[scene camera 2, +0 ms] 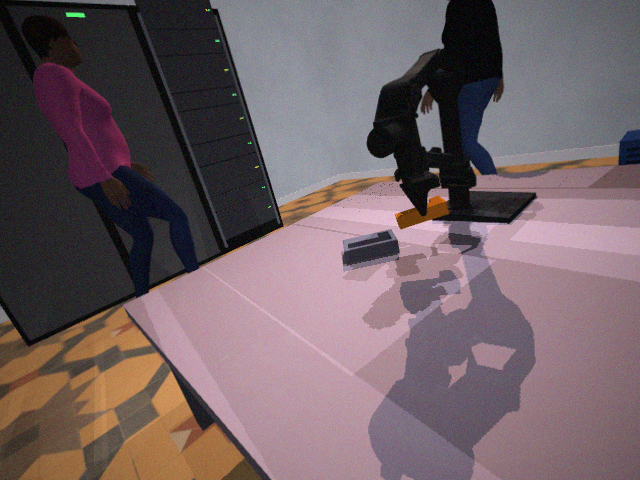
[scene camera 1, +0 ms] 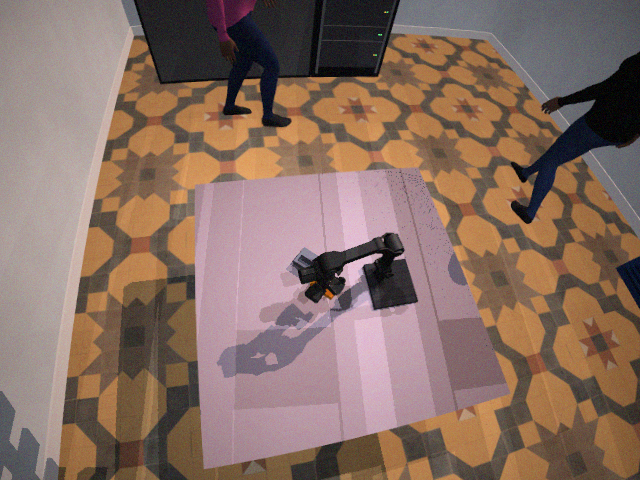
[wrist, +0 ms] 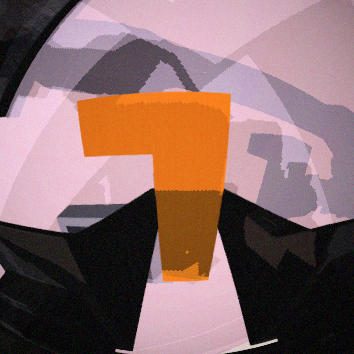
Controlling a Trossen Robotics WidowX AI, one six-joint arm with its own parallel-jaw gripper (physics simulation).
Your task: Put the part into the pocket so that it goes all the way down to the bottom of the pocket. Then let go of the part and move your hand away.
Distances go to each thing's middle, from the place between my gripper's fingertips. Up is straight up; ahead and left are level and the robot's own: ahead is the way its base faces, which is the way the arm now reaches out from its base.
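Labels:
My hand 170 mm to the left of the grey pocket block (wrist: 74, 217), 20 mm past it, 90 mm above it. Orange L-shaped block (scene camera 2: 437, 206): 10 mm behind my hand.

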